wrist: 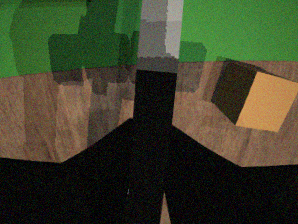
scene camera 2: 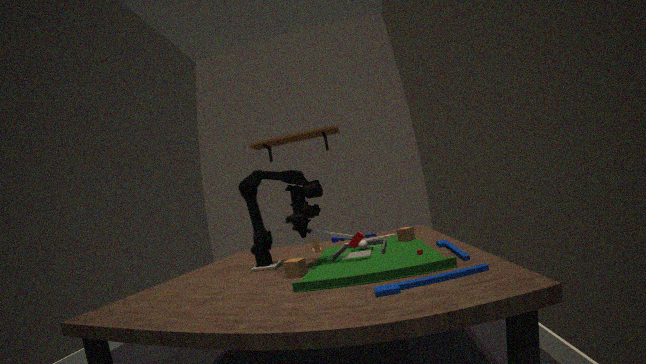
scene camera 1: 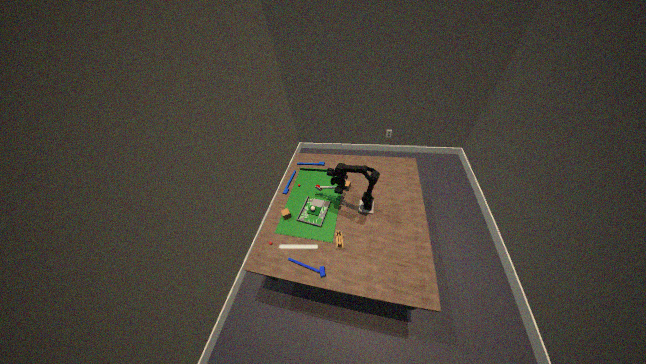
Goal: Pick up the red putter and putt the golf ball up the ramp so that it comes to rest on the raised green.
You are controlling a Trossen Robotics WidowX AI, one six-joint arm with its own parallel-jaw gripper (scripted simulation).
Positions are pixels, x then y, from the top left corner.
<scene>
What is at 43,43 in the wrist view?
A green mat.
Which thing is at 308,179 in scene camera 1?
A green mat.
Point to a green mat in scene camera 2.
At 398,254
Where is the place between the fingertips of the gripper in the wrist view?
146,125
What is the gripper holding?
A red putter.
</scene>
